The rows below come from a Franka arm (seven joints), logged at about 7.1 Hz.
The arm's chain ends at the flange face. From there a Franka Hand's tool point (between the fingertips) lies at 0.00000 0.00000 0.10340 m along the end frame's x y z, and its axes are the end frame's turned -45 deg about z.
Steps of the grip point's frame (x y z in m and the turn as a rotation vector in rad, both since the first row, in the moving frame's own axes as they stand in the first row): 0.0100, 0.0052, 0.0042, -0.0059, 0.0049, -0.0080; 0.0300, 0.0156, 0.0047, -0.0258, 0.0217, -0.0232; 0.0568, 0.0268, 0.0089, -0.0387, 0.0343, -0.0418; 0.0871, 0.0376, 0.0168, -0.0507, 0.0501, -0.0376; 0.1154, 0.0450, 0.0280, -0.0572, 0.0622, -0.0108; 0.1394, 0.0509, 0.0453, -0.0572, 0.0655, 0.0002
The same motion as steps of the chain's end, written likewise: 0.0100, -0.0035, 0.0042, -0.0007, 0.0076, -0.0080; 0.0288, -0.0104, 0.0048, -0.0029, 0.0336, -0.0232; 0.0538, -0.0214, 0.0090, -0.0031, 0.0516, -0.0418; 0.0808, -0.0349, 0.0171, -0.0004, 0.0713, -0.0376; 0.1047, -0.0494, 0.0284, 0.0035, 0.0844, -0.0108; 0.1256, -0.0620, 0.0457, 0.0059, 0.0868, 0.0002
